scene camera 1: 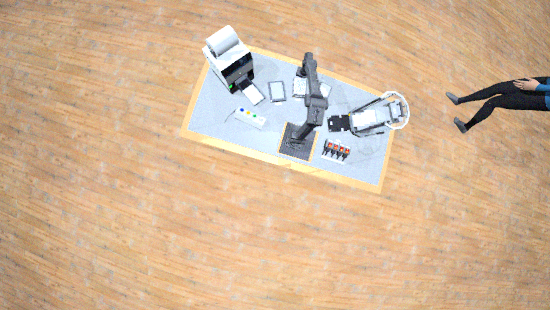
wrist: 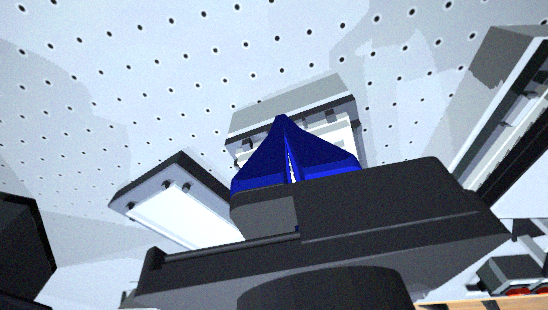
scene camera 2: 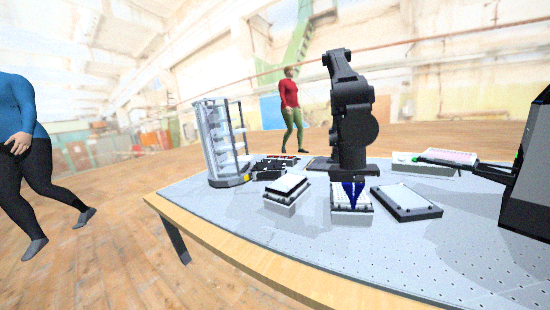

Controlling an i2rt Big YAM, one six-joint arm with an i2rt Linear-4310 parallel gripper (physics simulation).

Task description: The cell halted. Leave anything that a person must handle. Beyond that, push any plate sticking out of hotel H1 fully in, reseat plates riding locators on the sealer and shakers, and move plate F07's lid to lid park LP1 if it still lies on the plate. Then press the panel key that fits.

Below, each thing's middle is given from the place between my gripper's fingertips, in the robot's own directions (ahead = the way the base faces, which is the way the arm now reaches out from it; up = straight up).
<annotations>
Now: hand 5 cm past the lidded plate (wrist: 508, 191), 20 cm to the left of it and 1 cm below it. The rest, counted from my hand: plate hotel (scene camera 2: 216, 119) 14 cm behind, 59 cm to the right, 15 cm above; plate sealer (scene camera 2: 523, 187) 17 cm behind, 42 cm to the left, 7 cm above.
</annotations>
